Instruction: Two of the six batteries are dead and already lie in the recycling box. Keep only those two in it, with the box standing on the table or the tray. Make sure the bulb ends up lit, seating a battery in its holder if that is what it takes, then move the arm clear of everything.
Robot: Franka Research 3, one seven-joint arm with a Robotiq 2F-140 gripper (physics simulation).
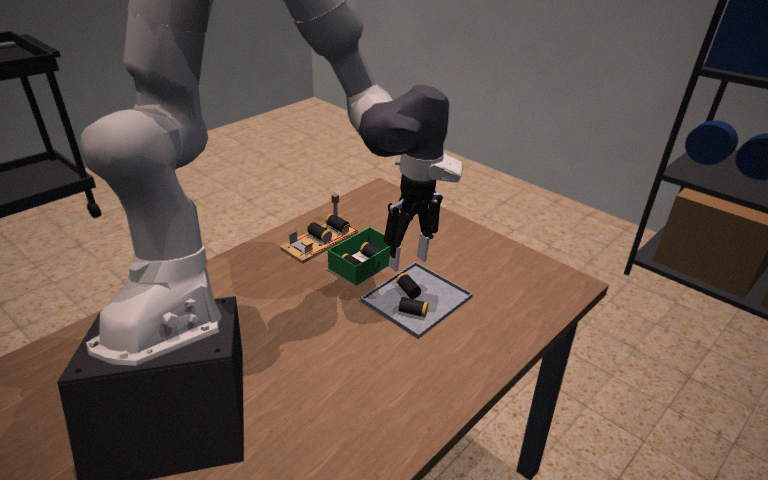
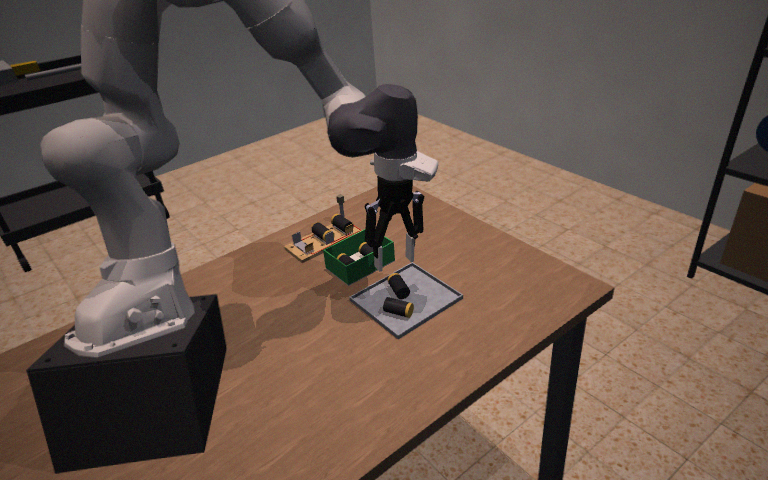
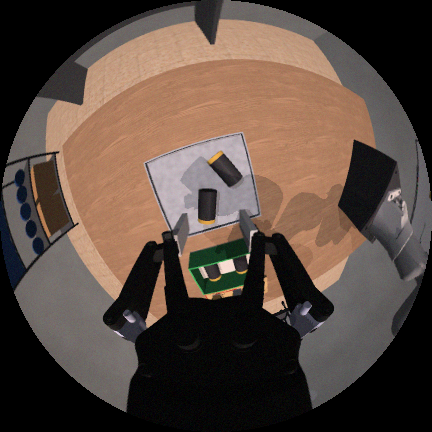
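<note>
My gripper [image 1: 408,254] [image 2: 394,254] [image 3: 213,219] is partly open and empty, above the box-side edge of the grey tray [image 1: 444,318] [image 2: 427,319] [image 3: 154,188]. One black battery [image 1: 408,285] [image 2: 399,285] [image 3: 207,205] lies on the tray nearer the box. Another battery [image 1: 413,307] [image 2: 398,307] [image 3: 226,170] lies beyond it. The green recycling box [image 1: 344,270] [image 2: 338,270] stands on the table, holding two batteries. The holder board [image 1: 302,258] [image 2: 302,258] has two batteries in bays and one empty bay at its left. A dark block on a post [image 1: 335,199] [image 2: 339,199], possibly the bulb, shows no glow.
The box stands between the board and the tray on the wooden table [image 1: 351,384] [image 2: 317,390]. The arm's black base block [image 1: 152,418] [image 2: 124,418] is at the left. A shelf rack [image 1: 673,130] is at the right, and a dark cart [image 1: 39,192] at the left.
</note>
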